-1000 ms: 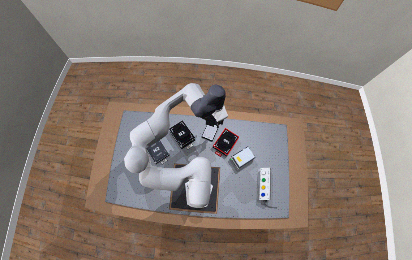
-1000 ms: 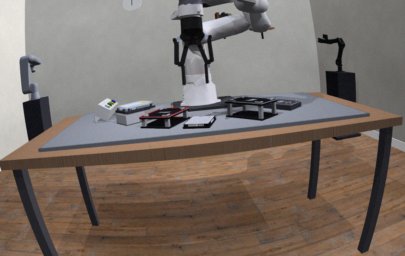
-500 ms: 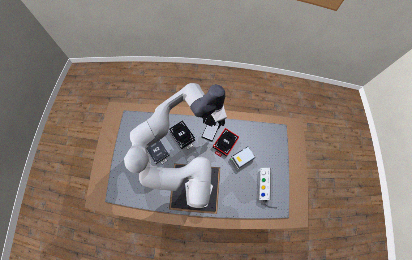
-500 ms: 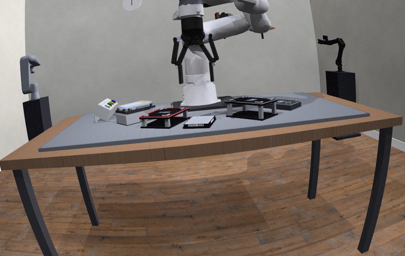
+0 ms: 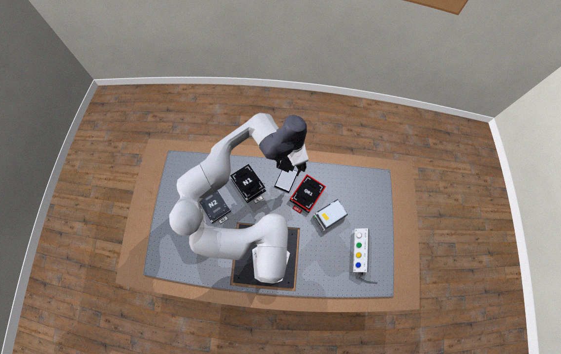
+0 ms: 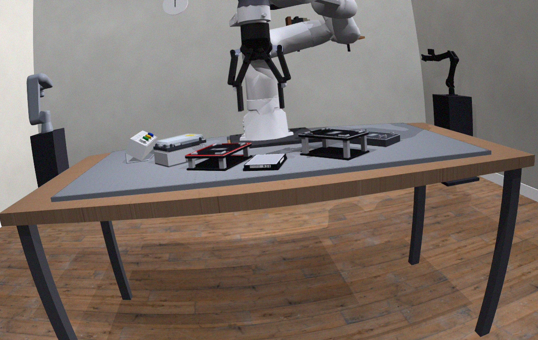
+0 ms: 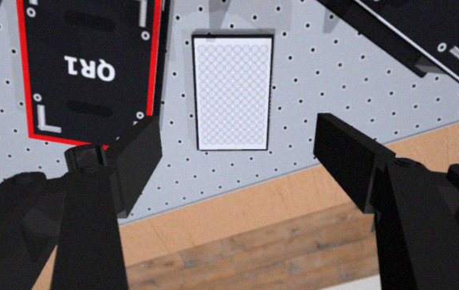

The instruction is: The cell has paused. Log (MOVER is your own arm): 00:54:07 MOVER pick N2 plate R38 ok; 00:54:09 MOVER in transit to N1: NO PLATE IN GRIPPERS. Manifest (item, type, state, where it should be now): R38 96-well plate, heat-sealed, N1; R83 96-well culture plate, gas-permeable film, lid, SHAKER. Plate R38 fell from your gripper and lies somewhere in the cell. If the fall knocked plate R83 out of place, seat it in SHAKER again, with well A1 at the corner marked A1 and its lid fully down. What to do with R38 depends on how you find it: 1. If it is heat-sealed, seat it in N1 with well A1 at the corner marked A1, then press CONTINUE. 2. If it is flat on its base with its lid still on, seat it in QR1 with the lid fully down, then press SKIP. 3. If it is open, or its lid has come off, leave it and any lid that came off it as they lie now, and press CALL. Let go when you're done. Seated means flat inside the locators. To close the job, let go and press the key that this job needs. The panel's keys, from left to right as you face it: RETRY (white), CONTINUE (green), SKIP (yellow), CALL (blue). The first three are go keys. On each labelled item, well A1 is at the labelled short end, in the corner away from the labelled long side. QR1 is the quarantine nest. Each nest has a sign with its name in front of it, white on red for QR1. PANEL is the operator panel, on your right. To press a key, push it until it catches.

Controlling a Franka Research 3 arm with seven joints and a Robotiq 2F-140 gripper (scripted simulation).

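My hand is 16 cm above the plate R38. The rest, counted from my hand: N1 nest (20 cm to the left, 11 cm below, 5 cm behind); QR1 nest (13 cm below, 12 cm to the right, 7 cm behind); retry key (39 cm to the right, 29 cm behind, 10 cm below).
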